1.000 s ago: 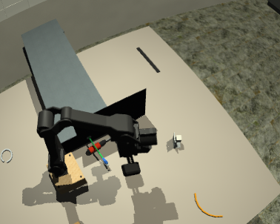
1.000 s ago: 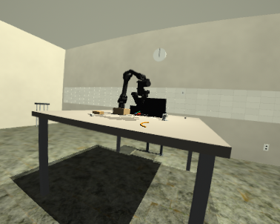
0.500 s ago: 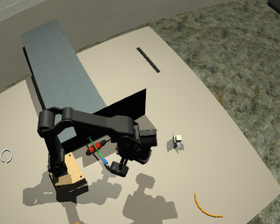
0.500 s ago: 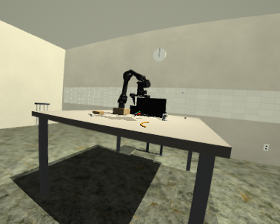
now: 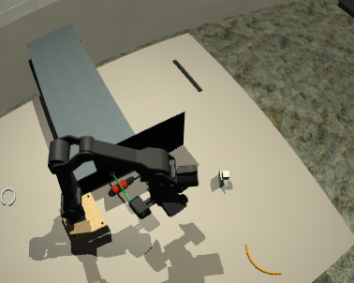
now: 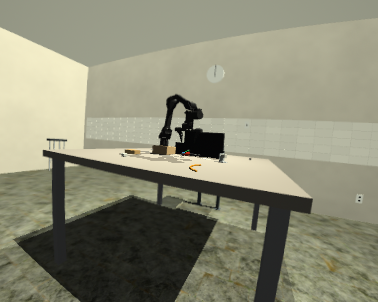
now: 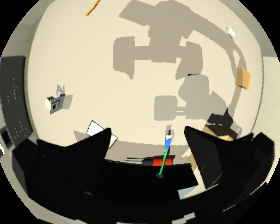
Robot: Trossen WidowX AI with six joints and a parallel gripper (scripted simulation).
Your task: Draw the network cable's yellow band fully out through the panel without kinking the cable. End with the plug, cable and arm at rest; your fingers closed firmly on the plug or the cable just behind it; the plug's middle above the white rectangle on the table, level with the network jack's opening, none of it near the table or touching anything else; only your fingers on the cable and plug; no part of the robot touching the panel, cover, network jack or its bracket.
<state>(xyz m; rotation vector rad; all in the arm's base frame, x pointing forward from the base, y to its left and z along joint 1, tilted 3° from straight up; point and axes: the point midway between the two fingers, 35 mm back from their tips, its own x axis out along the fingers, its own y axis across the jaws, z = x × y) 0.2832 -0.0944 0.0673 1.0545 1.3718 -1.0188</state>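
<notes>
Now: hand 70 mm past the blue plug, 70 mm to the right of it and 120 mm above it. The rest, counted from my hand: long grey cover: 140 mm behind, 640 mm to the left, 40 mm below; then network jack: 260 mm ahead, 30 mm to the left, 100 mm below; then white rectangle: 100 mm ahead, 110 mm to the left, 140 mm below.
</notes>
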